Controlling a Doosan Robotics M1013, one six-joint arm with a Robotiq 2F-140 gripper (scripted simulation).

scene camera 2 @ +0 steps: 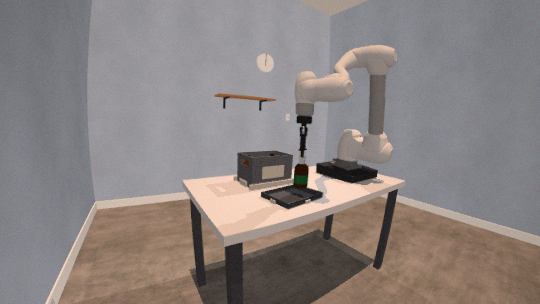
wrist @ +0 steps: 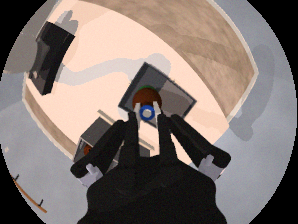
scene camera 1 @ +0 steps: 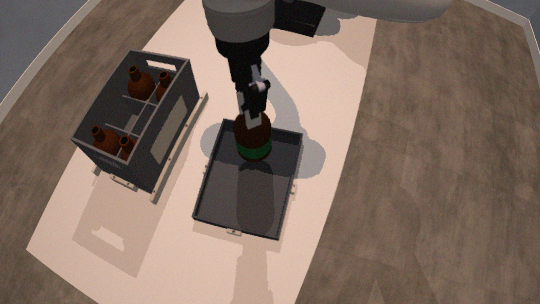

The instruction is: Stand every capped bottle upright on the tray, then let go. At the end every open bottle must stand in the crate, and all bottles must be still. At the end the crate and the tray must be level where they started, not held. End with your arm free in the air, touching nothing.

dark tray: scene camera 2 290, 194; wrist; scene camera 1
same spot on dark tray: [wrist: 175, 100] = [scene camera 1: 261, 204]
